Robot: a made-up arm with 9 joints. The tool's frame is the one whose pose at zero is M. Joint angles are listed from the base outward.
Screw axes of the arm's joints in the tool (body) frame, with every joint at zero. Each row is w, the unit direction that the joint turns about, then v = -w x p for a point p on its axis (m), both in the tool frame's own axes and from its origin. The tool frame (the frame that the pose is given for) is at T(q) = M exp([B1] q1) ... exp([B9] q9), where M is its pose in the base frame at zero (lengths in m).
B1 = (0, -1, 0, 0.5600, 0.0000, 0.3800)
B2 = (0, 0, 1, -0.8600, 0.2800, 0.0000)
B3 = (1, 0, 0, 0.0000, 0.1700, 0.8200)
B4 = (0, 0, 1, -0.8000, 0.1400, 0.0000)
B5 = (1, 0, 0, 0.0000, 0.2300, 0.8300)
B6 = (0, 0, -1, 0.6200, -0.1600, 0.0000)
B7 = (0, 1, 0, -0.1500, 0.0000, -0.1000)
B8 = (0, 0, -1, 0.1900, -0.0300, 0.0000)
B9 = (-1, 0, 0, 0.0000, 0.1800, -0.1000)
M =
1 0 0 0.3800
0 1 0 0.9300
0 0 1 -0.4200
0 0 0 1
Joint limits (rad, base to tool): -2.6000..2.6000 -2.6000..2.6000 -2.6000..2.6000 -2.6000..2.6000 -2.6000..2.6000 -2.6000..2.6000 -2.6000..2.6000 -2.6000..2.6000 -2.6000..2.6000
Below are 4 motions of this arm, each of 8 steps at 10 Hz.
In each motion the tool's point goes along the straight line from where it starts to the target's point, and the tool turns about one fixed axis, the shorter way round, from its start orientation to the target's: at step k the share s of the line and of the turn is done. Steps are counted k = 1, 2, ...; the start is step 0. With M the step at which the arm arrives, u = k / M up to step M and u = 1 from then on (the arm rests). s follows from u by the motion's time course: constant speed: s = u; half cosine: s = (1 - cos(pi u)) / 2; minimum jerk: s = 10 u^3 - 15 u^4 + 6 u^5.
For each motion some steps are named. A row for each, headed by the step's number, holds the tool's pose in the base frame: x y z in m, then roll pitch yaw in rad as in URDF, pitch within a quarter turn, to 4 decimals.
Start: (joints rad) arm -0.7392 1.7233 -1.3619 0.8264 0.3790 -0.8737 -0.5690 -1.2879 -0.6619
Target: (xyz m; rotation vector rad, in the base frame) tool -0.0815 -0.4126 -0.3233 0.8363 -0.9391 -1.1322
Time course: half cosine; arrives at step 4
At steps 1, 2, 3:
1: -0.3689 -0.4593 -0.2764 0.6029 -0.2180 -1.7066
2: -0.2499 -0.4400 -0.2958 0.8382 -0.1828 -1.5884
3: -0.1308 -0.4206 -0.3153 1.0751 -0.1757 -1.4656

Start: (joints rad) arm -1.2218 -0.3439 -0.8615 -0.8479 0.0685 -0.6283 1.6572 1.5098 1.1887
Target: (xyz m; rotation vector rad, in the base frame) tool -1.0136 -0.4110 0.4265 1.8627 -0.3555 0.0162
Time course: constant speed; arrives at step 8
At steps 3, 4, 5, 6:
3: -0.9769 0.0045 -0.1191 1.9029 -0.5168 -0.6333
4: -0.9842 -0.0786 -0.0100 1.8914 -0.4518 -0.5503
5: -0.9916 -0.1617 0.0991 1.8861 -0.3862 -0.4705
6: -0.9989 -0.2448 0.2082 1.8864 -0.3204 -0.3929

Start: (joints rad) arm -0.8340 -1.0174 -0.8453 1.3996 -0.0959 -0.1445 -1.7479 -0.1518 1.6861
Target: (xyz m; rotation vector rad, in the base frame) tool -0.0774 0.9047 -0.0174 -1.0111 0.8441 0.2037
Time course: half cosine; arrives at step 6
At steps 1, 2, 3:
1: -0.4926 0.9011 -0.4131 -1.2969 -0.1558 0.5130
2: -0.4111 0.9018 -0.3355 -1.2180 0.0168 0.3517
3: -0.2999 0.9027 -0.2294 -1.1546 0.2681 0.1474

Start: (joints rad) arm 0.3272 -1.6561 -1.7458 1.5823 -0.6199 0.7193 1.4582 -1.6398 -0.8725
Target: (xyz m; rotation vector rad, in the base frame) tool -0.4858 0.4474 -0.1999 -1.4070 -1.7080 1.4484
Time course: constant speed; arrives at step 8
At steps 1, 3, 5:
1: -0.1385 0.3543 -0.4459 -2.5352 0.6834 1.9165
3: -0.2377 0.3809 -0.3756 -2.3361 0.5595 1.9567
5: -0.3369 0.4075 -0.3053 -2.1557 0.4317 1.9666

